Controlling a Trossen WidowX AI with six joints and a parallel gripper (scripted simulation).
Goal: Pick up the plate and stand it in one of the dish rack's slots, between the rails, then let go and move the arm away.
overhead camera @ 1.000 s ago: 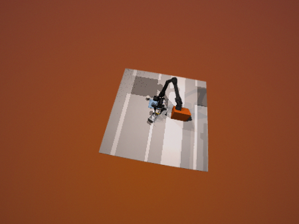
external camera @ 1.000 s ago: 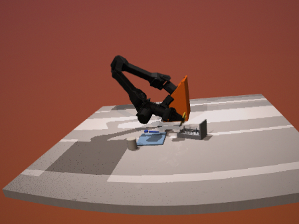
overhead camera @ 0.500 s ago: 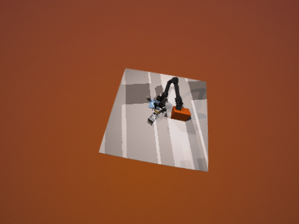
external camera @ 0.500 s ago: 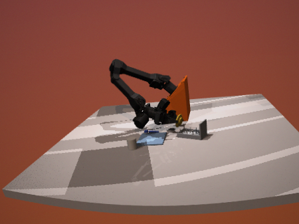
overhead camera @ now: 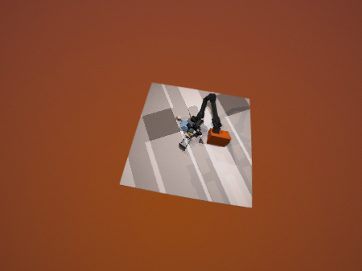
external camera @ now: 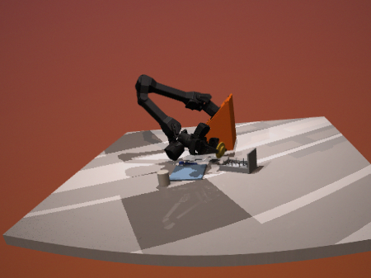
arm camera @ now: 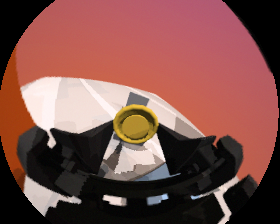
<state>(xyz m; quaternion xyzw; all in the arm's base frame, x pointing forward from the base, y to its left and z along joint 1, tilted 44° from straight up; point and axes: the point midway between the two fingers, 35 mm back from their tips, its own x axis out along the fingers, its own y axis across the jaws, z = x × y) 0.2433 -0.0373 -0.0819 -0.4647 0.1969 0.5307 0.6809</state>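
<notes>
Right now the dish rack is 3 cm ahead of my gripper tip, 6 cm to the left of it and 4 cm below it. Also, from my gripper tip: light blue mat (6 cm ahead, 14 cm to the right, 6 cm below); then yellow plate (1 cm to the right); then blue utensil (4 cm behind, 17 cm to the right, 6 cm below).
</notes>
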